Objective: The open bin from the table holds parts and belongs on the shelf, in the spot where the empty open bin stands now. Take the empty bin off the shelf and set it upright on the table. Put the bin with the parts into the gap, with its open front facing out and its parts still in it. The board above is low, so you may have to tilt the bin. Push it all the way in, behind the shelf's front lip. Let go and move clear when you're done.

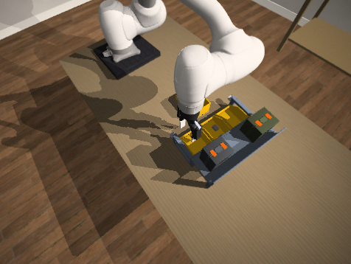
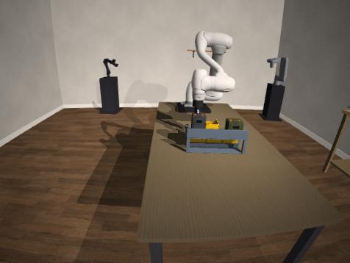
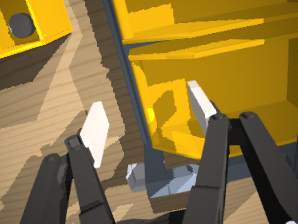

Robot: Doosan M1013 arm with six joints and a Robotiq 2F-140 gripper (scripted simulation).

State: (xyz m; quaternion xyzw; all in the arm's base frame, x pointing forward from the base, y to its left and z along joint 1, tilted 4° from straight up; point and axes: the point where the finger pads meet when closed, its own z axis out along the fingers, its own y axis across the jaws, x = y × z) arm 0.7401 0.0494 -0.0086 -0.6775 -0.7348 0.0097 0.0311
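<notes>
The shelf lip is 11 cm to the left of my hand, 5 cm below it and 2 cm behind it. From my hand the other things lie so: dark grey box 17 cm ahead, 10 cm above, 1 cm to the left; then green box 24 cm to the left, 16 cm ahead, 9 cm above.
</notes>
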